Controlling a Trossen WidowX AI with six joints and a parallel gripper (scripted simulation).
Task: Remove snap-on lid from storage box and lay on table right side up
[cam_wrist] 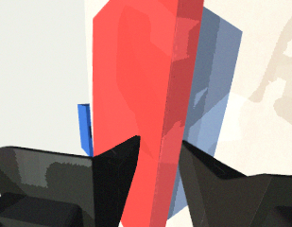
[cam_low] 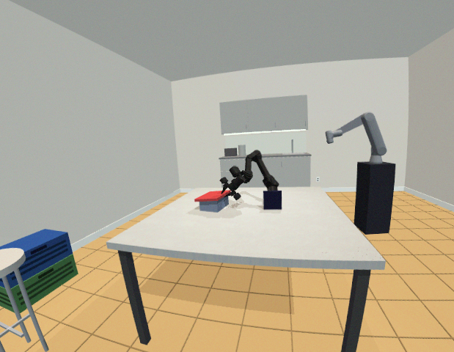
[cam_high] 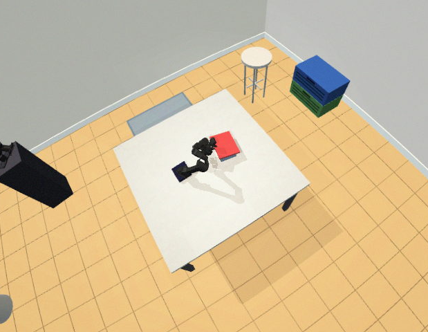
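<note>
The lid is 70 mm ahead of my gripper tip and 20 mm to the right of it. Also, from my gripper tip: storage box: 70 mm ahead, 50 mm below, 20 mm to the right.
</note>
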